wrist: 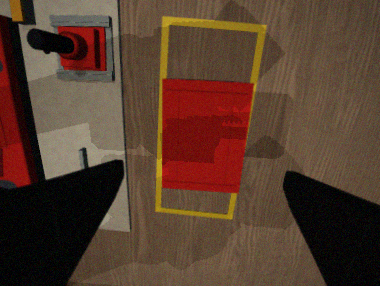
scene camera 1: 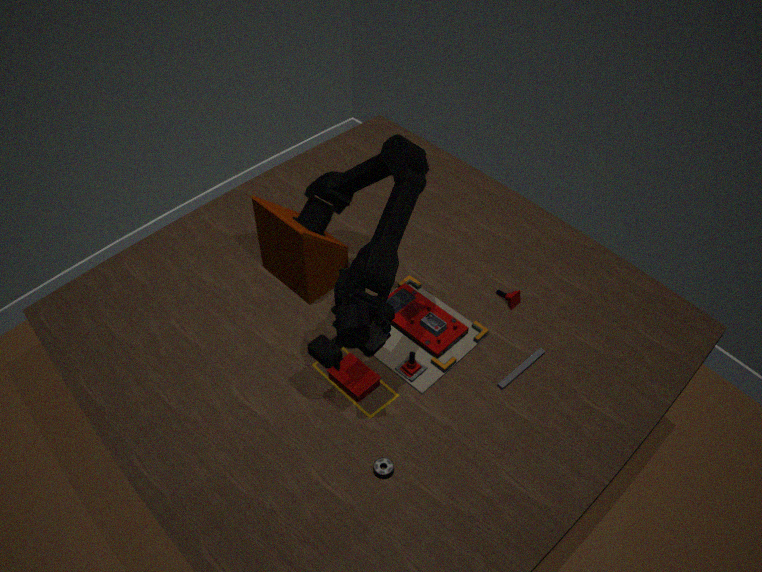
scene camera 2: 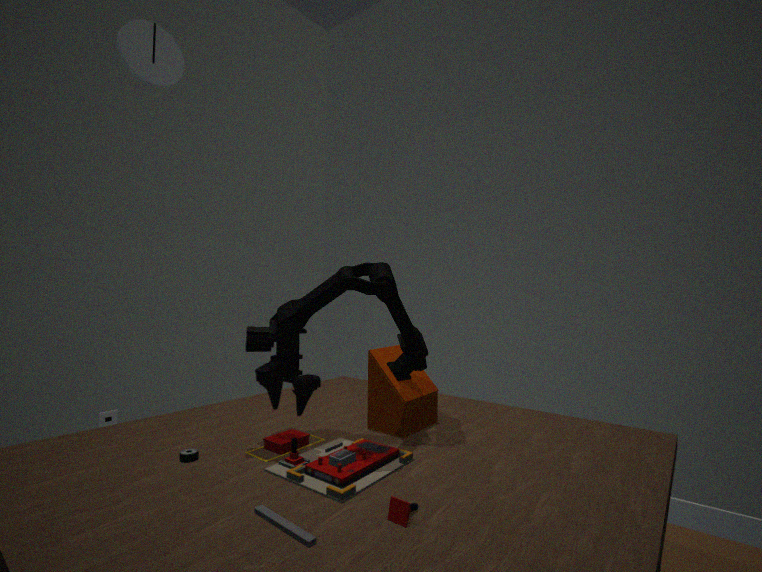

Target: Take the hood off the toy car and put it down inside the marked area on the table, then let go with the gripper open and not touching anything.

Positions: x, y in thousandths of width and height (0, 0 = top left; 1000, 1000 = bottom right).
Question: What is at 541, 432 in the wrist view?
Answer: A red hood.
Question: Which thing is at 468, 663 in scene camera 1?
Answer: A red hood.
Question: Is my gripper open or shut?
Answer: Open.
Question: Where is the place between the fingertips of my gripper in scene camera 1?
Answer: At 464, 623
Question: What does my gripper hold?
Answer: Nothing.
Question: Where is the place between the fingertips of my gripper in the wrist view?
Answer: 536, 607
